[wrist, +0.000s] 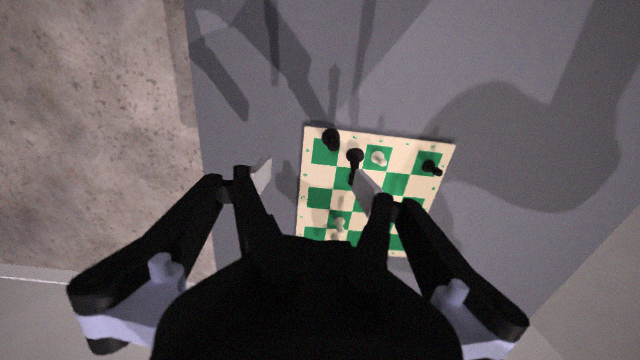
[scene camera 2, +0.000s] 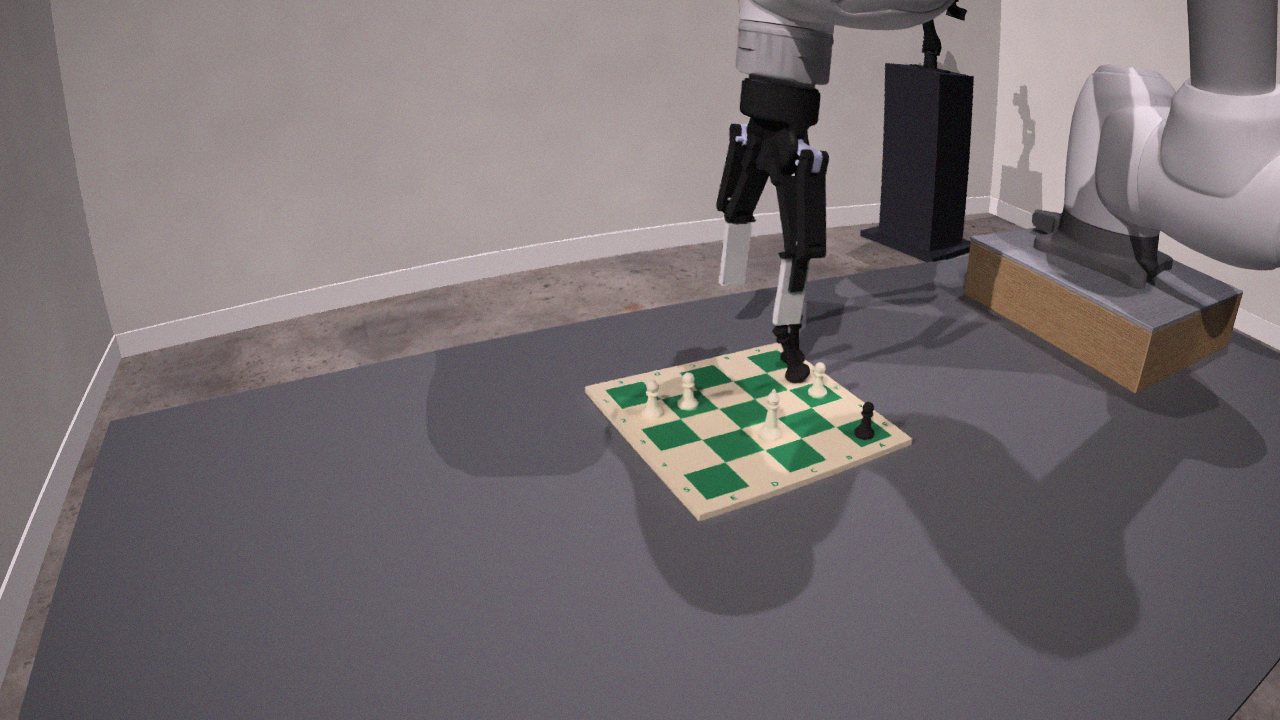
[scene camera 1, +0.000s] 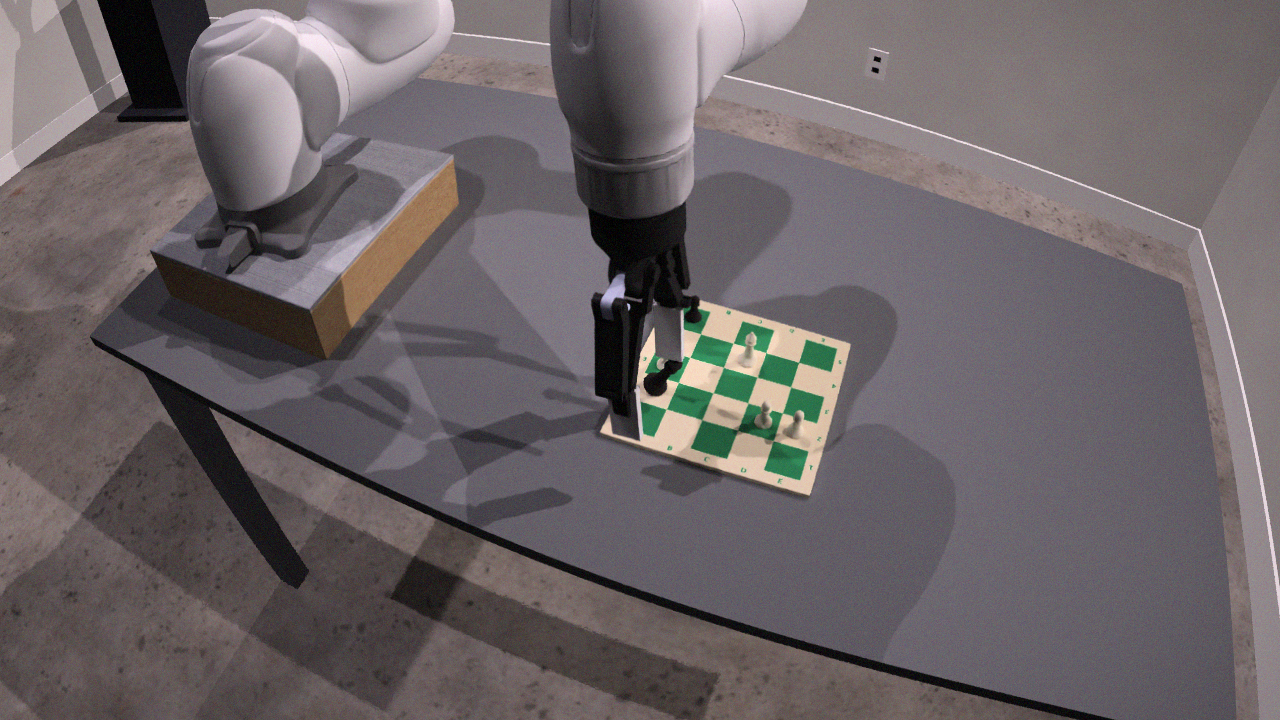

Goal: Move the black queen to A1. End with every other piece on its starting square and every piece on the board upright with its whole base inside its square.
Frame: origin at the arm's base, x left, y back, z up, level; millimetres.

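Seen in the pictures: gripper, between the fingertips: (wrist: 313, 173) (scene camera 2: 757, 302) (scene camera 1: 649, 394); arm's base, origin of its link: (scene camera 2: 1105, 257) (scene camera 1: 277, 209).
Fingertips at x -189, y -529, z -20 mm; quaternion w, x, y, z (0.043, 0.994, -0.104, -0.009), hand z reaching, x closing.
Observation:
Pixels of each thing's middle, then the offset from my fingertips to it.
- black queen, middle of its body: (scene camera 2: 794, 334) (wrist: 332, 141) dx +25, dy +29, dz -33 mm
- king, middle of its body: (scene camera 2: 787, 348) (scene camera 1: 666, 372) (wrist: 354, 170) dx +53, dy -9, dz -26 mm
- white pawn, middle of its body: (scene camera 2: 819, 378) (scene camera 1: 666, 355) (wrist: 380, 160) dx +92, dy -3, dz -43 mm
- black pawn, middle of its body: (scene camera 2: 866, 418) (scene camera 1: 694, 307) (wrist: 434, 169) dx +170, dy -22, dz -43 mm
- taller white piece, middle of its body: (scene camera 2: 772, 412) (scene camera 1: 749, 346) dx +117, dy -89, dz -37 mm
The black queen (wrist: 330, 139) stands at the A1 corner in the wrist view, its base partly over the border beside the green square. A finger hides it in scene camera 1, and in scene camera 2 it overlaps the piece on A2. That taller black piece, apparently the king (scene camera 1: 656, 384) (scene camera 2: 796, 372) (wrist: 355, 155), is tilted well off upright, its head at one fingertip. My gripper (scene camera 1: 648, 394) (scene camera 2: 759, 302) (wrist: 313, 173) is open and empty, with one fingertip at the tilted head and the other above and outside the board's A1 edge.
On the board (scene camera 1: 810, 488) (scene camera 2: 700, 515) (wrist: 450, 146), a white pawn (scene camera 1: 661, 363) (scene camera 2: 818, 381) (wrist: 378, 158) stands on A3 and a black pawn (scene camera 1: 693, 311) (scene camera 2: 864, 422) (wrist: 430, 167) on A5. A taller white piece (scene camera 1: 750, 350) (scene camera 2: 771, 417) and two white pawns (scene camera 1: 763, 416) (scene camera 1: 796, 425) stand farther over.

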